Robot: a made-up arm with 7 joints.
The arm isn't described. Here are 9 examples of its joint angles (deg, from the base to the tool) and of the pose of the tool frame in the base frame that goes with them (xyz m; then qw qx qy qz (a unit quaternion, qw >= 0)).
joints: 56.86 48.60 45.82 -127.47 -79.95 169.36 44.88
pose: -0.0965 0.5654 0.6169 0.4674 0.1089 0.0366 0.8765
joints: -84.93 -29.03 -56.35 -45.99 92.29 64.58 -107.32
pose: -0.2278 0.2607 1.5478 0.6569 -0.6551 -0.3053 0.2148
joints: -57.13 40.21 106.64 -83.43 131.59 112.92 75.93
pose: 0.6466 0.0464 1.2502 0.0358 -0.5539 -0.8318 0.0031
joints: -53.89 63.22 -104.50 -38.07 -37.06 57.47 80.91
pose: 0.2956 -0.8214 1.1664 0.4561 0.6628 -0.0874 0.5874
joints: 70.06 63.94 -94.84 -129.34 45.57 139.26 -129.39
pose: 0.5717 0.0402 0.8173 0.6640 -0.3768 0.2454 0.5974
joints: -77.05 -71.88 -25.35 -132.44 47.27 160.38 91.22
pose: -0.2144 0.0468 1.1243 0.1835 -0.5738 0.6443 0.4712
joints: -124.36 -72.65 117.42 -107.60 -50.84 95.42 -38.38
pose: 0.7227 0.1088 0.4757 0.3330 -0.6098 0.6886 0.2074
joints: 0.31 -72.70 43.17 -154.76 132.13 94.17 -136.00
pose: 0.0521 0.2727 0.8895 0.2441 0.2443 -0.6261 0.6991
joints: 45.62 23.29 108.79 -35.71 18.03 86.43 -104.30
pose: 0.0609 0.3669 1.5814 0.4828 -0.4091 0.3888 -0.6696
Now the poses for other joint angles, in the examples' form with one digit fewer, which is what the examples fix.
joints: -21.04 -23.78 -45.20 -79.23 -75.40 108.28 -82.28
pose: -0.030 -0.345 1.416 0.755 -0.444 0.482 0.005
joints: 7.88 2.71 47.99 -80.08 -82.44 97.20 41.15
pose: 0.343 0.479 1.310 0.801 -0.382 -0.459 0.049
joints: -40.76 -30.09 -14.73 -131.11 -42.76 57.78 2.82
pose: 0.189 -0.291 1.035 0.708 -0.079 0.541 -0.447
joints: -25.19 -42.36 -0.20 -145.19 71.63 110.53 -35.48
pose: 0.257 -0.091 1.026 0.862 0.445 -0.241 -0.039
